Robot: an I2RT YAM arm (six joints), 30 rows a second.
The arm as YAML. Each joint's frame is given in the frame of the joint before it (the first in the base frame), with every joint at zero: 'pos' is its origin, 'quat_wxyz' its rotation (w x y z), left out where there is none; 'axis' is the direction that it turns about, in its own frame. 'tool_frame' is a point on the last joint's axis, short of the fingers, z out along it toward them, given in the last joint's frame.
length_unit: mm
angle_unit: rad
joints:
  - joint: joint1
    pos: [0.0, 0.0, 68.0]
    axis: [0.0, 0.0, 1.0]
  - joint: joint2
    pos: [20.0, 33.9, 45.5]
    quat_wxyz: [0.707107, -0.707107, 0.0, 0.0]
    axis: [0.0, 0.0, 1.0]
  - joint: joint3
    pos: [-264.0, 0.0, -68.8]
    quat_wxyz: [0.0, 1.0, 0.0, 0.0]
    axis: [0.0, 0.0, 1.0]
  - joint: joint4
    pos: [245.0, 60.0, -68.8]
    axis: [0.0, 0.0, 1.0]
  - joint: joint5
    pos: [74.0, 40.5, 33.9]
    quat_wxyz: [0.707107, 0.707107, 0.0, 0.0]
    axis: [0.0, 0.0, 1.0]
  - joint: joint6
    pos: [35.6, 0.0, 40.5]
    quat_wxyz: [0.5, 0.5, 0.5, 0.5]
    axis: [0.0, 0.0, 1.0]
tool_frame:
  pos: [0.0, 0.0, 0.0]
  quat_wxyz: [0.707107, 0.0, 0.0, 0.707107]
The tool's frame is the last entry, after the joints.
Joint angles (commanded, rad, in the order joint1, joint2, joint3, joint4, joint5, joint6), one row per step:
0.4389, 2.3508, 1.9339, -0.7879, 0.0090, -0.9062
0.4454, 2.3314, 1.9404, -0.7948, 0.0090, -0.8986
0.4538, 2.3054, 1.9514, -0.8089, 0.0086, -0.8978
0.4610, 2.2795, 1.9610, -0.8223, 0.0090, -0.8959
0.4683, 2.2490, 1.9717, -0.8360, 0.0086, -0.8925
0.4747, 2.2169, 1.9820, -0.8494, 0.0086, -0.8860
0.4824, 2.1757, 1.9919, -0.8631, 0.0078, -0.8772
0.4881, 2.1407, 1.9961, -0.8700, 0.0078, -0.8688
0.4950, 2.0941, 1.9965, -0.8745, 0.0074, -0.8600
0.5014, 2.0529, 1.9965, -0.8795, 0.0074, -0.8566
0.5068, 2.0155, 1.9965, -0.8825, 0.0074, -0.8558
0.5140, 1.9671, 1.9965, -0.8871, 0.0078, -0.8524
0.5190, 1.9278, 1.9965, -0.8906, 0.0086, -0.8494
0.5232, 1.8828, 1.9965, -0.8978, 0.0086, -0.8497
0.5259, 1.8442, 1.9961, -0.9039, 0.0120, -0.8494
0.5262, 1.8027, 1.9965, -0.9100, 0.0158, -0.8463
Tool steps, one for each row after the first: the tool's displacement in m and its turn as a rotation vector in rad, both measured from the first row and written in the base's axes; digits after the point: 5 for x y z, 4 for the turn. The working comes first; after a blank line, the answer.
Tool pose at each row, in the base's axes (x y z in m, rotation vector in rad; the steps are taken from these numbers as rounded here):
0.44659, 0.20929, 0.15449, -1.7330, 2.1797, -0.1315
0.44461, 0.21190, 0.16527, -1.7197, 2.1656, -0.1332
0.44148, 0.21499, 0.18016, -1.7135, 2.1411, -0.1364
0.43808, 0.21723, 0.19457, -1.7051, 2.1195, -0.1401
0.43391, 0.21914, 0.21139, -1.6918, 2.0947, -0.1433
0.42922, 0.22023, 0.22873, -1.6732, 2.0721, -0.1462
0.42252, 0.22094, 0.24997, -1.6483, 2.0435, -0.1481
0.41648, 0.22081, 0.26677, -1.6250, 2.0205, -0.1500
0.40788, 0.21989, 0.28747, -1.5962, 1.9886, -0.1521
0.39947, 0.21866, 0.30526, -1.5762, 1.9580, -0.1551
0.39152, 0.21706, 0.32120, -1.5588, 1.9276, -0.1587
0.38044, 0.21449, 0.34132, -1.5344, 1.8908, -0.1621
0.37108, 0.21162, 0.35726, -1.5132, 1.8617, -0.1652
0.35985, 0.20722, 0.37477, -1.4933, 1.8291, -0.1693
0.34999, 0.20265, 0.38921, -1.4738, 1.8038, -0.1766
0.33943, 0.19650, 0.40454, -1.4470, 1.7797, -0.1843

-0.00198, 0.00261, 0.01078, 0.0107, -0.0161, -0.0006
-0.00511, 0.00570, 0.02567, 0.0213, -0.0364, 0.0073
-0.00851, 0.00794, 0.04008, 0.0315, -0.0560, 0.0126
-0.01268, 0.00985, 0.05690, 0.0454, -0.0798, 0.0170
-0.01737, 0.01094, 0.07424, 0.0611, -0.1045, 0.0175
-0.02407, 0.01165, 0.09548, 0.0825, -0.1357, 0.0177
-0.03011, 0.01152, 0.11228, 0.1010, -0.1625, 0.0160
-0.03871, 0.01060, 0.13298, 0.1253, -0.1978, 0.0156
-0.04712, 0.00937, 0.15077, 0.1445, -0.2286, 0.0192
-0.05507, 0.00777, 0.16671, 0.1619, -0.2584, 0.0242
-0.06615, 0.00520, 0.18683, 0.1850, -0.2956, 0.0285
-0.07551, 0.00233, 0.20277, 0.2038, -0.3261, 0.0308
-0.08674, -0.00207, 0.22028, 0.2226, -0.3588, 0.0355
-0.09660, -0.00664, 0.23472, 0.2364, -0.3879, 0.0363
-0.10716, -0.01279, 0.25005, 0.2528, -0.4199, 0.0320

